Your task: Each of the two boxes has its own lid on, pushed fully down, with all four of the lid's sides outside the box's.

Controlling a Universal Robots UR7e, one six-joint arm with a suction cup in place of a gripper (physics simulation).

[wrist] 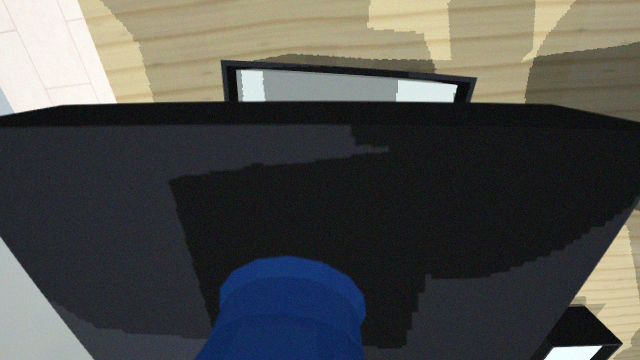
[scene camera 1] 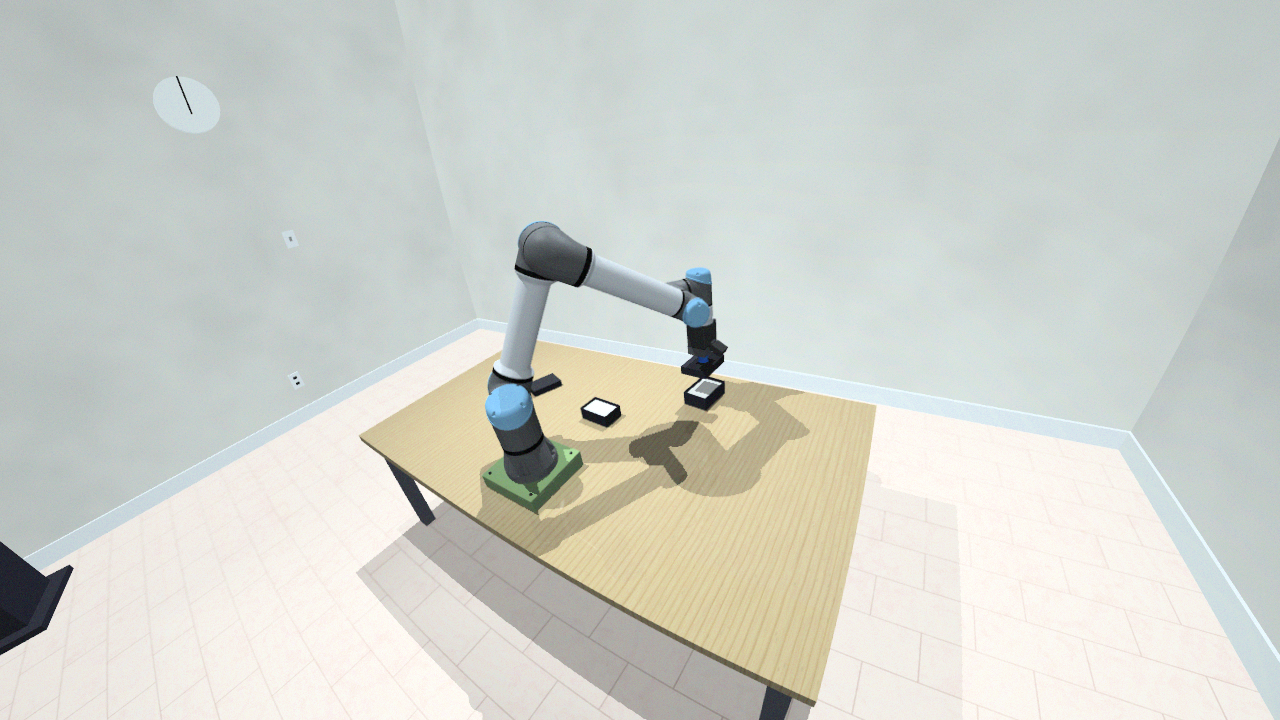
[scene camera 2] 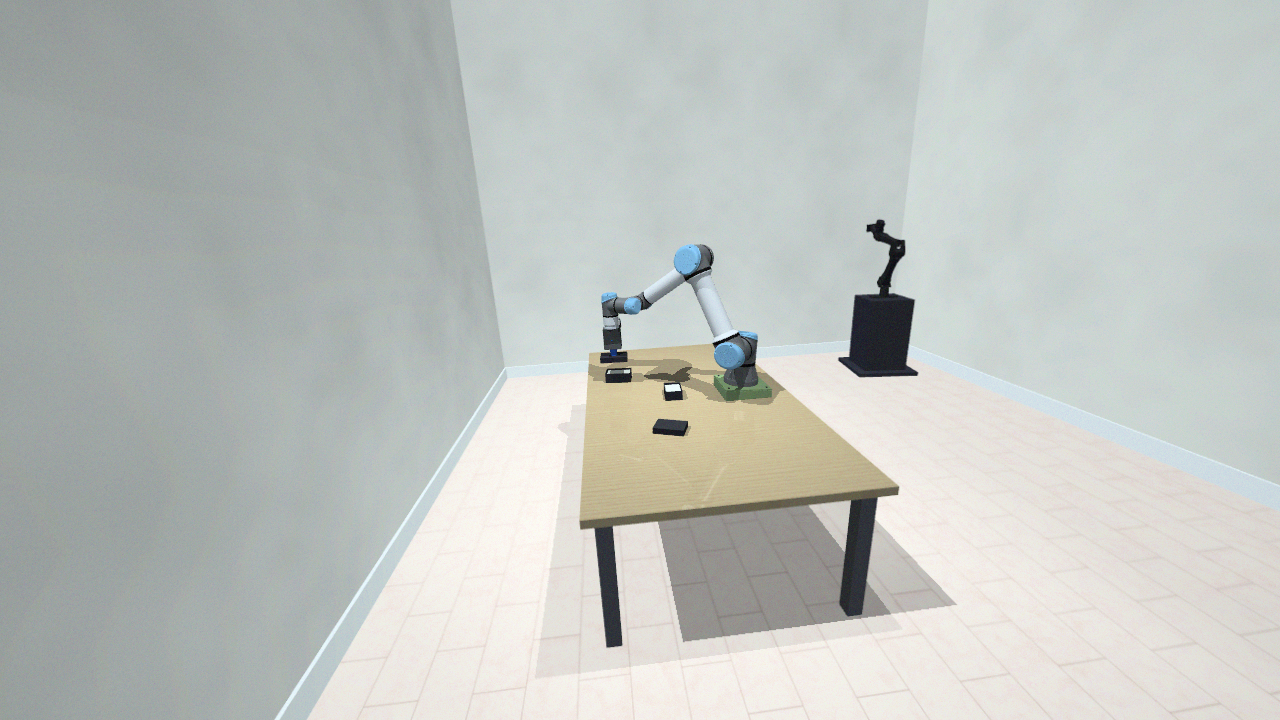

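Where they show: end effector, tool point: (wrist: 297,271) (scene camera 1: 703,363) (scene camera 2: 614,357); arm's base, origin of the base link: (scene camera 1: 532,462) (scene camera 2: 740,381).
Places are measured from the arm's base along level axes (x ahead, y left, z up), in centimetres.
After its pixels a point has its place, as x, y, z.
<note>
My suction cup (scene camera 1: 703,360) (scene camera 2: 613,351) (wrist: 292,295) is on the top of a dark lid (scene camera 1: 691,368) @[52.8, -17.8, 9.1] (scene camera 2: 606,359) @[62.2, -13.1, 8.3] (wrist: 100,225) @[63.2, -20.2, 9.1] and holds it roughly level in the air. Below it stands the larger dark box (scene camera 1: 696,400) @[51.3, -20.1, -1.5] (scene camera 2: 618,377) @[57.2, -14.9, -1.8] (wrist: 350,71) @[57.6, -23.3, 0.2], open, its inside pale and partly shaded. A gap shows between lid and box in both scene views. In the wrist view the lid hides most of this box; the visible rim slants slightly against the lid's edge. The smaller box (scene camera 1: 593,417) @[26.9, 3.6, -2.3] (scene camera 2: 673,395) @[30.5, 9.6, -2.2] (wrist: 585,325) @[29.5, -1.6, -2.3] stands open on the table. The other dark lid (scene camera 1: 546,384) @[31.5, 35.4, -2.2] (scene camera 2: 670,428) @[32.0, 41.6, -2.2] lies on the table.
The wooden table (scene camera 1: 751,573) @[7.9, -63.2, -4.5] (scene camera 2: 733,483) @[13.9, 73.8, -4.5] carries the arm's green base plate (scene camera 1: 512,489) @[-9.4, -3.5, -0.6] (scene camera 2: 759,392) @[-6.5, 9.6, -1.8]. The smaller box stands between that base and the larger box. A dark pedestal (scene camera 2: 880,335) with a small black arm stands on the floor beyond the table.
</note>
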